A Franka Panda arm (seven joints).
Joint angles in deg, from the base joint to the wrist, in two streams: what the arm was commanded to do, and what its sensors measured. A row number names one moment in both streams.
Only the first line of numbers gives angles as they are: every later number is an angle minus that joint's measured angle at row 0.
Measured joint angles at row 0:
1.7 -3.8 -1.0 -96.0 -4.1 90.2 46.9
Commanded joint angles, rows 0 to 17:
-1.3 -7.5 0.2 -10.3 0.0 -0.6 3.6
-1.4 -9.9 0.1 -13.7 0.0 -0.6 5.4
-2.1 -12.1 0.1 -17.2 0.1 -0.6 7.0
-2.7 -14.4 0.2 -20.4 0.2 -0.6 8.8
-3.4 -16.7 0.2 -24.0 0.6 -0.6 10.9
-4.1 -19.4 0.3 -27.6 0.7 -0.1 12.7
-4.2 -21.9 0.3 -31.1 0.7 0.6 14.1
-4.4 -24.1 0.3 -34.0 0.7 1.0 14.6
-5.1 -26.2 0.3 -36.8 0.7 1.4 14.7
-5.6 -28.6 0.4 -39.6 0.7 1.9 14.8
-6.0 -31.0 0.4 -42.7 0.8 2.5 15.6
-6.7 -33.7 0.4 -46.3 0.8 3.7 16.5
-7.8 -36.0 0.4 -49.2 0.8 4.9 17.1
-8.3 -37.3 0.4 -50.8 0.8 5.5 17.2
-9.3 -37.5 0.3 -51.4 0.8 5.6 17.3
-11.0 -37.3 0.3 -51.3 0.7 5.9 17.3
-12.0 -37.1 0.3 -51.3 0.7 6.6 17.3
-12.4 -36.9 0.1 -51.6 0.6 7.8 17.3
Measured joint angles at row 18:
-9.4 -36.2 -0.3 -50.2 0.1 5.0 16.6
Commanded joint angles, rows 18 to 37:
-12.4 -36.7 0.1 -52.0 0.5 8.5 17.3
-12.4 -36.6 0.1 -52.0 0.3 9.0 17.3
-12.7 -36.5 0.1 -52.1 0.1 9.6 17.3
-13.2 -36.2 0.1 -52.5 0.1 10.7 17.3
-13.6 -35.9 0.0 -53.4 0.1 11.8 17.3
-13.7 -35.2 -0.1 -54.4 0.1 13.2 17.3
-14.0 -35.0 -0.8 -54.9 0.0 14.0 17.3
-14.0 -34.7 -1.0 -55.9 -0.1 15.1 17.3
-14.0 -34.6 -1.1 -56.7 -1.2 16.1 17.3
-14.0 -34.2 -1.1 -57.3 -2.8 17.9 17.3
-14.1 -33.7 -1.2 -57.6 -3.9 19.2 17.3
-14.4 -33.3 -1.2 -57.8 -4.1 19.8 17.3
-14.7 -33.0 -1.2 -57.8 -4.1 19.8 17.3
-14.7 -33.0 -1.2 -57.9 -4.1 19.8 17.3
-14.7 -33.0 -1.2 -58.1 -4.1 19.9 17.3
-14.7 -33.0 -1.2 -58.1 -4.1 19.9 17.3
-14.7 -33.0 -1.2 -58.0 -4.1 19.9 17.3
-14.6 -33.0 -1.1 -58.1 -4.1 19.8 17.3
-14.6 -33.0 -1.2 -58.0 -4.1 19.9 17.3
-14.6 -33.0 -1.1 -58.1 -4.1 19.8 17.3
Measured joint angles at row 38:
-14.3 -33.1 -1.3 -57.8 -3.1 18.8 16.7
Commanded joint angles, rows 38 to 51:
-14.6 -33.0 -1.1 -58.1 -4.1 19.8 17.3
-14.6 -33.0 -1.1 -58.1 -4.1 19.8 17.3
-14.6 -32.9 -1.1 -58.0 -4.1 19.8 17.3
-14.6 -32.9 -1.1 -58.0 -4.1 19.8 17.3
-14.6 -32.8 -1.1 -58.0 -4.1 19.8 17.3
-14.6 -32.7 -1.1 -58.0 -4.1 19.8 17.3
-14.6 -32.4 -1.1 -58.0 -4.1 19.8 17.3
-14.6 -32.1 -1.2 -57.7 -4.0 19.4 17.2
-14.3 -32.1 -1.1 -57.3 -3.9 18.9 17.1
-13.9 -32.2 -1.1 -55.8 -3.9 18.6 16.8
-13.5 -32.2 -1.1 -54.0 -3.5 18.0 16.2
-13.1 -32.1 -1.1 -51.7 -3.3 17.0 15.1
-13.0 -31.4 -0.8 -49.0 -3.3 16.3 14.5
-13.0 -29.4 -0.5 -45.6 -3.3 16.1 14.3
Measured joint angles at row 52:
-13.7 -33.0 -1.3 -54.4 -3.1 18.7 15.6
